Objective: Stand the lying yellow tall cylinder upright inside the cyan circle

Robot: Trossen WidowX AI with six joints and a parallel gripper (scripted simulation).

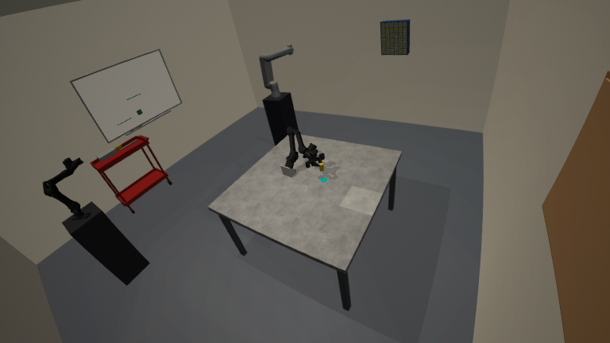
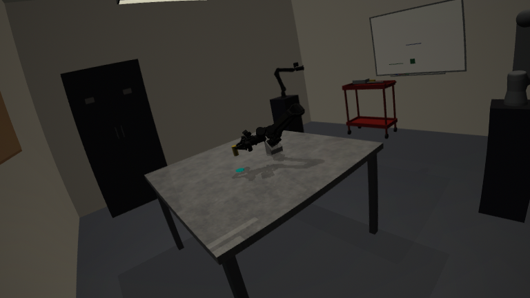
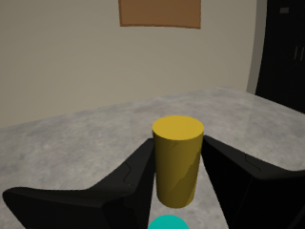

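The cyan circle lies 16 cm below my gripper tip. From my gripper tip the other things lie so: yellow tall cylinder 2 cm below.
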